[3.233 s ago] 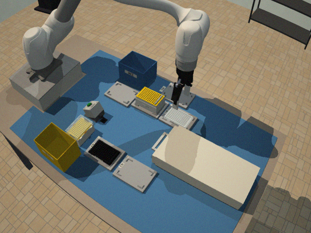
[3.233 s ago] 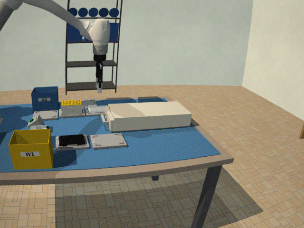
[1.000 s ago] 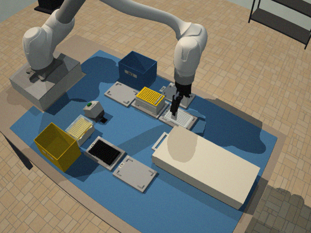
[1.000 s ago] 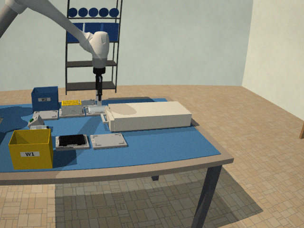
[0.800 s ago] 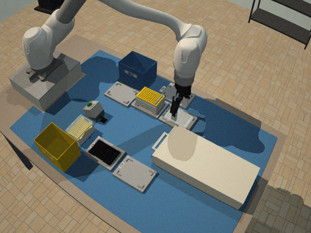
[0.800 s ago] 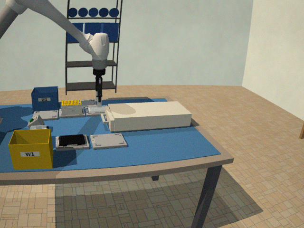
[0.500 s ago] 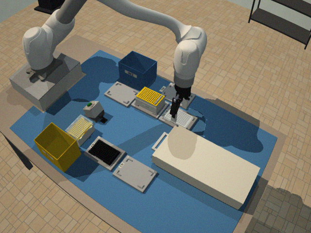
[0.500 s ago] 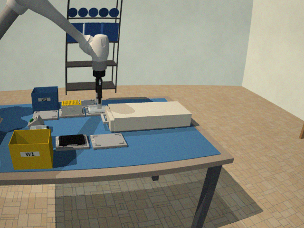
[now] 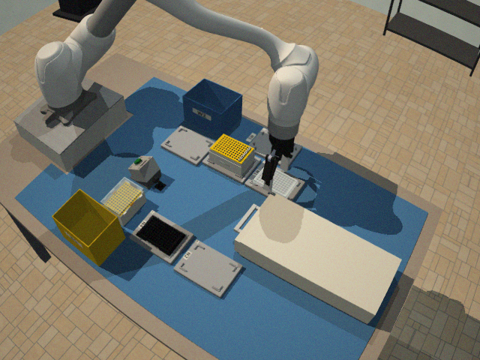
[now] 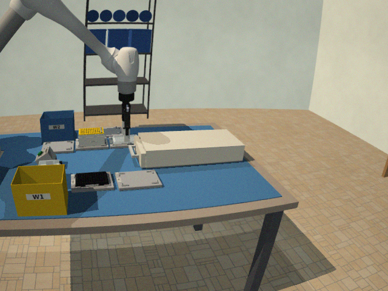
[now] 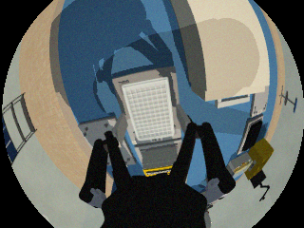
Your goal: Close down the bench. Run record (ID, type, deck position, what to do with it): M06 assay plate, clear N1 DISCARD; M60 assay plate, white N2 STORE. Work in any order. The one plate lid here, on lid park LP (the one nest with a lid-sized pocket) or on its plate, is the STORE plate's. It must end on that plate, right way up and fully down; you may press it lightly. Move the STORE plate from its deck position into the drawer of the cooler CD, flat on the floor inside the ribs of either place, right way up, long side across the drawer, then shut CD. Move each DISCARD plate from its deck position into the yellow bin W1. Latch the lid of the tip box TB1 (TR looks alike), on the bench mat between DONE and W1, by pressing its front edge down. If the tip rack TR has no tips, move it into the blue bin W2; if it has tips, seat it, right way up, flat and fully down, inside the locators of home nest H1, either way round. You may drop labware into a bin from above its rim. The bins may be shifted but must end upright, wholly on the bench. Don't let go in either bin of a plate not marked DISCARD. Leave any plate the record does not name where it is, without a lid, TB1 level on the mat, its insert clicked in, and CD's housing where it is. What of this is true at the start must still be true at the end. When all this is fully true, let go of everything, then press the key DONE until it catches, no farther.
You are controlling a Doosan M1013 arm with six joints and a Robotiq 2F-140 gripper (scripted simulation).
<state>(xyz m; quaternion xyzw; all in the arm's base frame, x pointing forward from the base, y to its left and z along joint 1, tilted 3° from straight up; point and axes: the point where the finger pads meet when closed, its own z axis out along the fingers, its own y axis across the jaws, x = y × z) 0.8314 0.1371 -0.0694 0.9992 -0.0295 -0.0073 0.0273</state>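
The clear plate lies 3 cm below my hand. Round my hand: tip rack TR: 18 cm behind; then cooler CD: 20 cm ahead, 20 cm to the right, 2 cm below; then drawer: 15 cm ahead, 19 cm to the right, 3 cm below.
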